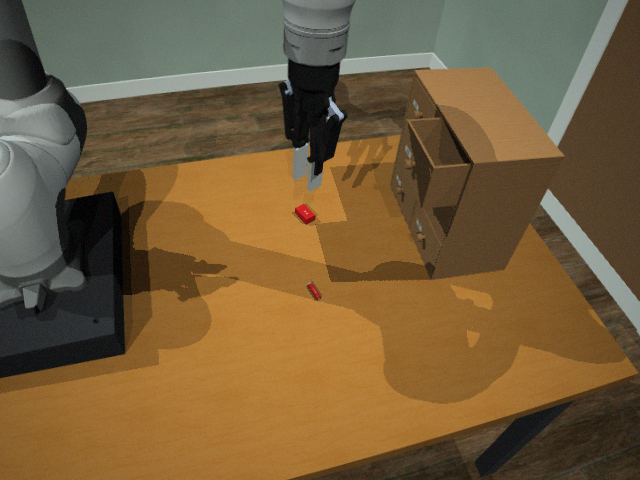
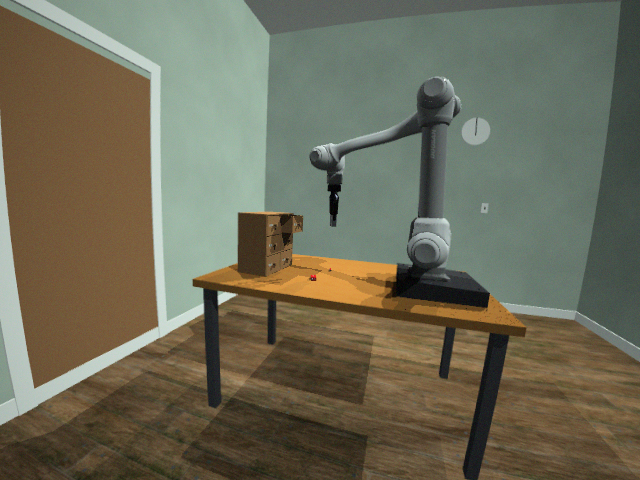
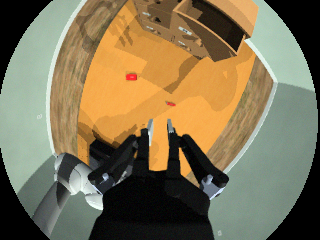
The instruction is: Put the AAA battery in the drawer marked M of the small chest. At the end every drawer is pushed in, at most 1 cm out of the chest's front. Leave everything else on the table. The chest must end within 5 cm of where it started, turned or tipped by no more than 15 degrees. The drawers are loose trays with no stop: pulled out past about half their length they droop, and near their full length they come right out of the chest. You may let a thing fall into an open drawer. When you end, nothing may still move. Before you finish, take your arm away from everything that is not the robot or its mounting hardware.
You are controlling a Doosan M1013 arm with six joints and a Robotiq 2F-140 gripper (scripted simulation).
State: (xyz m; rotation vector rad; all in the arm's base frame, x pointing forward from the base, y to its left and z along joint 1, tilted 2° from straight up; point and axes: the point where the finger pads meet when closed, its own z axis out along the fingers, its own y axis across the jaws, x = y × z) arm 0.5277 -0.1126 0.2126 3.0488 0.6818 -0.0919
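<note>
My gripper is now 1 cm short of the AAA battery, 5 cm to the left of it and 30 cm above it. From my hand the other things lie so: red block: 5 cm ahead, 18 cm to the left, 30 cm below.
</note>
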